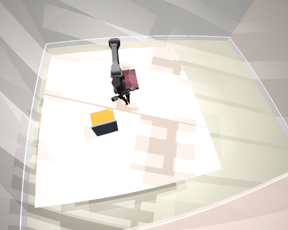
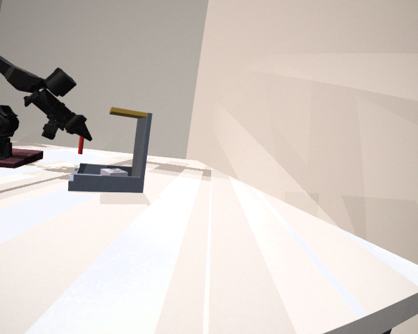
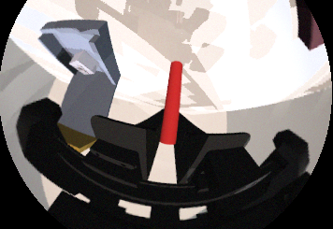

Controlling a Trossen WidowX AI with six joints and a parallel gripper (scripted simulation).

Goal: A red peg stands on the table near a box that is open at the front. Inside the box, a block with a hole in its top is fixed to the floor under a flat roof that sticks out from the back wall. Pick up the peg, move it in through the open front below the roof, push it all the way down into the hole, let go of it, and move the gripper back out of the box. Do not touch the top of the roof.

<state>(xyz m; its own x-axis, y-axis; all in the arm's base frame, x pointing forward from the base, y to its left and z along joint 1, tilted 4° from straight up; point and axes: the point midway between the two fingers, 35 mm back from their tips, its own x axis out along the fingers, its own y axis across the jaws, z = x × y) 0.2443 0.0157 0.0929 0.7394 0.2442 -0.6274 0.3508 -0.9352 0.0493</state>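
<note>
Right now my gripper tip is 19 cm to the left of the box wall and 15 cm short of it. Also, from my gripper tip: yellow roof 20 cm to the right, 10 cm ahead, 9 cm above; then red peg 3 cm behind, 1 cm to the right, 1 cm below.
</note>
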